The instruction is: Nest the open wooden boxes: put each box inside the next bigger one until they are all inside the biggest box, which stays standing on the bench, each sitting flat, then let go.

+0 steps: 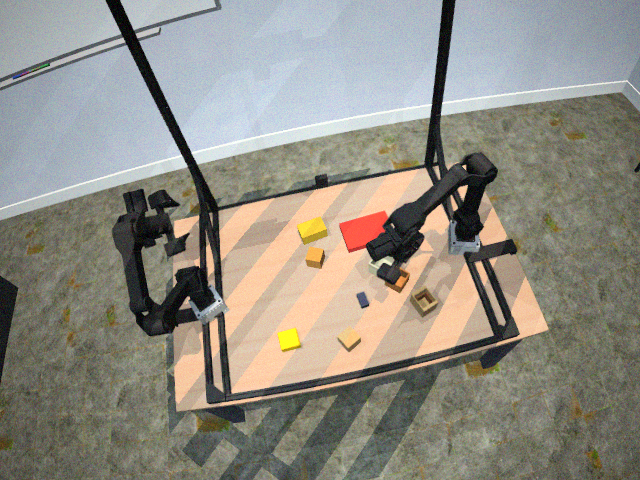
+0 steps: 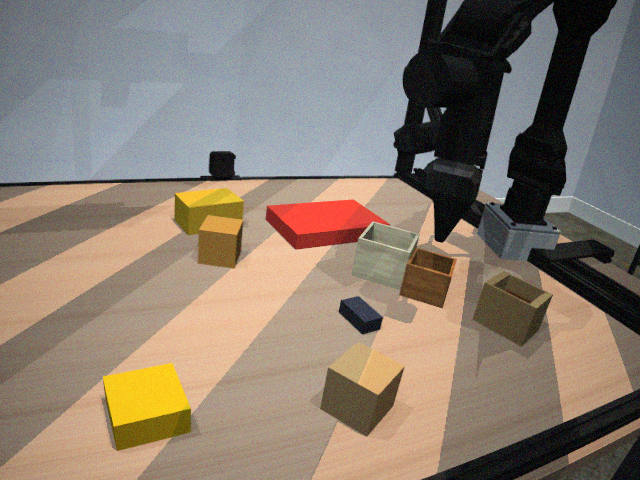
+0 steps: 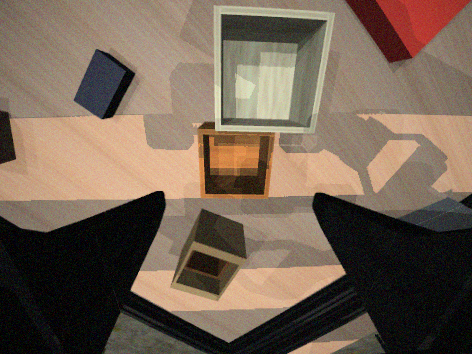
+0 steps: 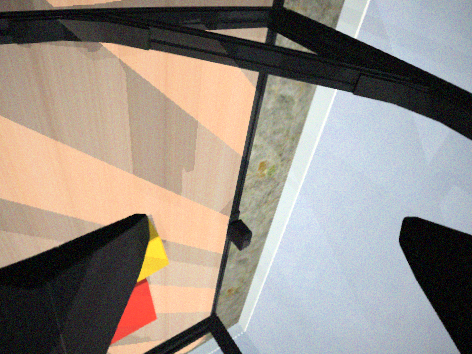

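Where they show: left gripper, between the fingertips: (image 1: 399, 269) (image 2: 444, 229) (image 3: 240, 199); right gripper, between the fingertips: (image 1: 183, 219) (image 4: 275, 228); left arm's base, origin of its link: (image 1: 465, 233) (image 2: 522, 216); right arm's base, origin of its link: (image 1: 204, 300).
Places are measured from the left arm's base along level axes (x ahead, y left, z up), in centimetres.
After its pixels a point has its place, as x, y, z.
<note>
A pale green open box (image 1: 378, 267) {29.1, 11.8, -5.9} (image 2: 378, 263) {29.4, 15.1, -3.2} (image 3: 260, 32) {30.5, 10.9, -3.4} stands upright beside the red slab. A smaller orange-brown open box (image 1: 397, 285) {22.6, 20.2, -1.6} (image 2: 424, 284) {24.1, 19.4, -3.5} (image 3: 234, 150) {22.8, 16.8, -5.8} stands upright close against its near side; whether they touch is unclear. An olive open box (image 1: 424, 308) {13.9, 28.0, -0.5} (image 2: 509, 316) {15.6, 26.8, -3.1} (image 3: 220, 232) {16.2, 21.8, -3.0} stands upright apart at the right; its inside looks reddish brown, and I cannot tell if another box is in it. My left gripper (image 1: 399, 263) {22.3, 16.9, 3.3} (image 2: 440, 235) {22.3, 16.9, 3.3} (image 3: 240, 199) {22.3, 16.9, 3.3} is open and empty above the orange-brown box. My right gripper (image 1: 181, 220) {87.2, 15.6, 23.2} (image 4: 275, 228) {87.2, 15.6, 23.2} is open, off at the far left.
The red slab (image 1: 361, 232) {35.8, -0.3, -3.6} (image 2: 320, 222) {35.7, 1.6, -3.7} (image 3: 410, 30) {25.8, 0.0, -3.7} lies behind the green box. A navy block (image 1: 362, 299) {33.4, 24.6, -4.4} (image 2: 360, 314) {33.7, 25.6, -4.4} (image 3: 102, 85) {33.2, 24.0, -4.4}, a tan block (image 1: 349, 339) {35.9, 39.3, -1.2} (image 2: 364, 387) {37.0, 41.1, -1.2}, an orange block (image 1: 314, 257) {50.3, 12.2, -1.1} (image 2: 219, 241) {50.6, 13.4, -2.4} and two yellow blocks (image 1: 312, 230) {52.7, 1.3, -1.6} (image 1: 288, 339) {54.8, 40.5, -3.4} stand around. Black rails edge the bench.
</note>
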